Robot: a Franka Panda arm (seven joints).
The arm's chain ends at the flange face. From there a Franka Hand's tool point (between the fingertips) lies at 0.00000 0.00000 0.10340 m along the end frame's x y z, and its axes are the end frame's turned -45 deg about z.
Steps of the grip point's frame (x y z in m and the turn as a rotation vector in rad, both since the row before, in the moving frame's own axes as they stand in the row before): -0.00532 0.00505 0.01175 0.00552 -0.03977 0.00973; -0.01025 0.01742 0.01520 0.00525 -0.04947 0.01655; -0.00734 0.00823 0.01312 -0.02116 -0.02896 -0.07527; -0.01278 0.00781 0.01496 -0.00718 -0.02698 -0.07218; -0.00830 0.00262 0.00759 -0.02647 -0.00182 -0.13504; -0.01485 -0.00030 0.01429 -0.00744 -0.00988 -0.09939
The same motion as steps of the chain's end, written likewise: 0.00313 0.00485 0.01183 -0.02422 -0.03202 0.00973; 0.00910 0.01637 0.01533 -0.03127 -0.03869 0.01655; 0.00106 0.00733 0.01319 -0.03544 -0.00552 -0.07527; -0.00216 0.01201 0.01500 -0.02415 -0.01400 -0.07218; -0.00595 0.00578 0.00763 -0.02000 0.01743 -0.13504; -0.01060 0.00902 0.01430 -0.01225 -0.00173 -0.09939
